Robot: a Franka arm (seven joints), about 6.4 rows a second.
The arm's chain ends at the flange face. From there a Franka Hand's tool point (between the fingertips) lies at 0.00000 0.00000 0.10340 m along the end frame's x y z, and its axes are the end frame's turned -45 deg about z.
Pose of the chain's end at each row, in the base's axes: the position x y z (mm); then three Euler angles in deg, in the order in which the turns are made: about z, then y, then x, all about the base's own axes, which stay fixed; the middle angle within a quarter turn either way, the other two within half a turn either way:
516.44, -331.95, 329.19, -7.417, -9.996, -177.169
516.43, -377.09, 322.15, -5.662, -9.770, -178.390
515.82, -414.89, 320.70, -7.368, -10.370, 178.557
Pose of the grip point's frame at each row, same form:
498.49, -326.92, 227.48, -52.417, -9.996, -177.169
498.88, -374.23, 220.29, -50.662, -9.770, -178.390
497.21, -417.45, 219.02, -52.368, -10.370, 178.557

